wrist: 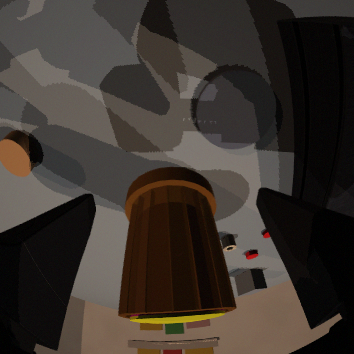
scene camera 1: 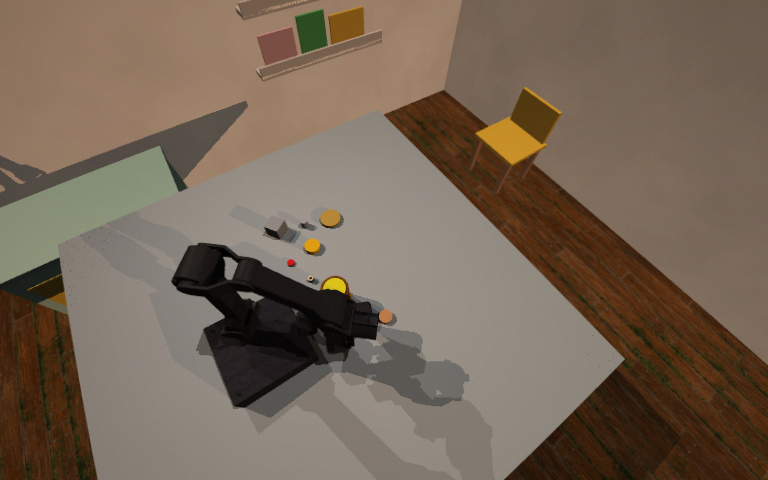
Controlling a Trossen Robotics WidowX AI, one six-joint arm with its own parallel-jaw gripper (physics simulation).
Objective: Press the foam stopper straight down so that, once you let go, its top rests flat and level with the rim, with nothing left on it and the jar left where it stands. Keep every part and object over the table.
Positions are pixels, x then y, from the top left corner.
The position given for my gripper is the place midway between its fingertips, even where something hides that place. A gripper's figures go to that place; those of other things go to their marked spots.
My gripper (wrist: 177, 199) is 9 cm from the lens. A brown ribbed jar (wrist: 174, 270) is 10 cm from the lens. A grey disc (wrist: 235, 108) is 13 cm from the lens.
